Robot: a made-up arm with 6 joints.
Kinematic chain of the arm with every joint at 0, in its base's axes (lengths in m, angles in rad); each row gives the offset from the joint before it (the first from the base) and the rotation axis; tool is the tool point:
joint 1: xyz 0 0 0.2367 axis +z
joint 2: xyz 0 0.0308 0 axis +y
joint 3: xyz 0 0 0.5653 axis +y
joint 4: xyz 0 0 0.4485 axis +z
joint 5: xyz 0 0 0 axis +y
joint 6: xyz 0 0 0.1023 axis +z
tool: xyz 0 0 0
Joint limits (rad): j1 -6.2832..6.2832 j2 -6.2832..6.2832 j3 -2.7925..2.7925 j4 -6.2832..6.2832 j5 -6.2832..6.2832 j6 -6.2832..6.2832
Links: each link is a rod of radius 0.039 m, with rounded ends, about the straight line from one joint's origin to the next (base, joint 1, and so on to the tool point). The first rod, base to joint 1, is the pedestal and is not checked.
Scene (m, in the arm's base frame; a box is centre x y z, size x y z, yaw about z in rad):
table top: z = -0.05
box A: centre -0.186 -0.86 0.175 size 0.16 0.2 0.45 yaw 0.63
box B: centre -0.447 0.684 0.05 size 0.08 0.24 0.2 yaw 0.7
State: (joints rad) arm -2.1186 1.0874 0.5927 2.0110 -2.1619 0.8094
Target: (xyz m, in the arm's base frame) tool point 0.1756 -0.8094 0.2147
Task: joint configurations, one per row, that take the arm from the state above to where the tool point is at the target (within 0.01 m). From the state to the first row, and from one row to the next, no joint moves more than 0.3 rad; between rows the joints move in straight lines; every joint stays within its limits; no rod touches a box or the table.
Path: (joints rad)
1: -1.8374 0.8003 0.4809 1.9246 -2.2940 1.0424
2: -1.5563 0.5132 0.3691 1.8382 -2.4261 1.2753
3: -1.4754 0.7372 0.5596 1.9271 -2.3779 1.1200
4: -1.3946 0.9611 0.7501 2.0159 -2.3298 0.9647
5: -1.3138 1.1851 0.9406 2.1048 -2.2816 0.8094

